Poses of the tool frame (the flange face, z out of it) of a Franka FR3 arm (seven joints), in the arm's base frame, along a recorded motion.
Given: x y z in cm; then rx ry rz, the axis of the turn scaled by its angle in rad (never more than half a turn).
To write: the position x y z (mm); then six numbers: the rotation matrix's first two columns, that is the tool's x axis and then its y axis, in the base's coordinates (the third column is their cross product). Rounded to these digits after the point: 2 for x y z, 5 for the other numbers.
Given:
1: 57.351 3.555 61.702 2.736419 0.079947 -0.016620
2: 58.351 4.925 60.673 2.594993 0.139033 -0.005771
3: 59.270 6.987 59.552 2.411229 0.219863 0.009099
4: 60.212 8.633 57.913 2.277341 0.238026 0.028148
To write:
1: 573.51 35.55 617.02 0.99829 0.05364 -0.02313 0.05842 -0.91788 0.39254
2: 583.51 49.25 606.73 0.99468 0.09802 -0.03175 0.10031 -0.85092 0.51564
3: 592.70 69.87 595.52 0.98553 0.16087 -0.05334 0.15592 -0.73714 0.65751
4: 602.12 86.33 579.13 0.98183 0.18072 -0.05793 0.16222 -0.64080 0.75037
